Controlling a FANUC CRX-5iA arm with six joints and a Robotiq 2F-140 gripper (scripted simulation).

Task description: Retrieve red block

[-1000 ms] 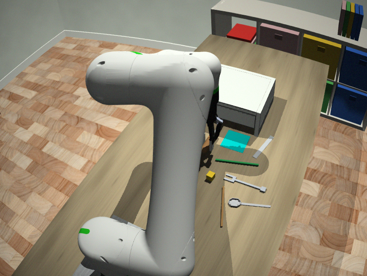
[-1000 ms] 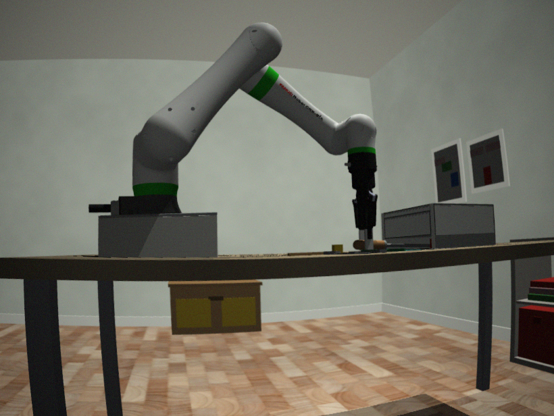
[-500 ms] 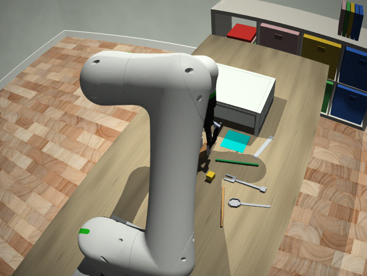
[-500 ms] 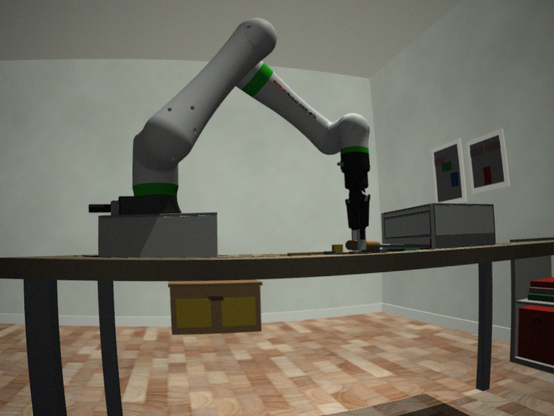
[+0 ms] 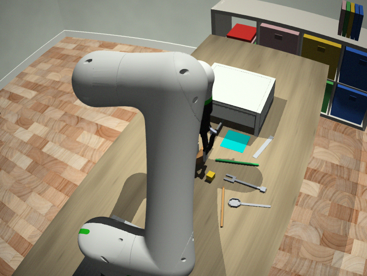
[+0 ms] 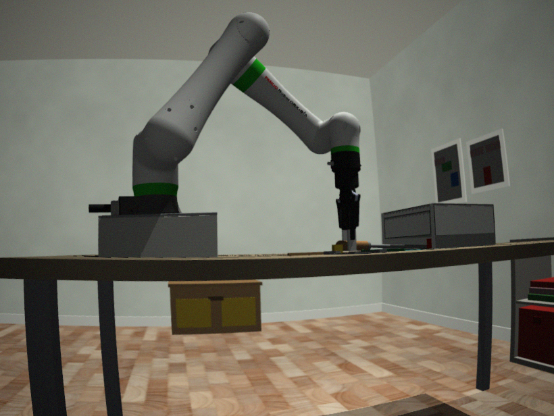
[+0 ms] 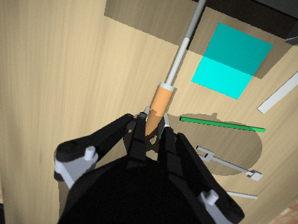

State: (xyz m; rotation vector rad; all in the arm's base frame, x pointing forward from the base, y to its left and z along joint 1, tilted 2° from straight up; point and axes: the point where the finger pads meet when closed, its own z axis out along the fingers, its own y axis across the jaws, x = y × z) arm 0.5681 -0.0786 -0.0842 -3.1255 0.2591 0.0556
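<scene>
Right now my hand is 90 mm past the yellow cube, 60 mm to the left of it and 20 mm above it. From my hand the other things lie so: hook tool (140 mm ahead, 60 mm to the right, 20 mm below); green stick (10 mm ahead, 140 mm to the right, 30 mm below); teal square (130 mm ahead, 110 mm to the right, 40 mm below).
</scene>
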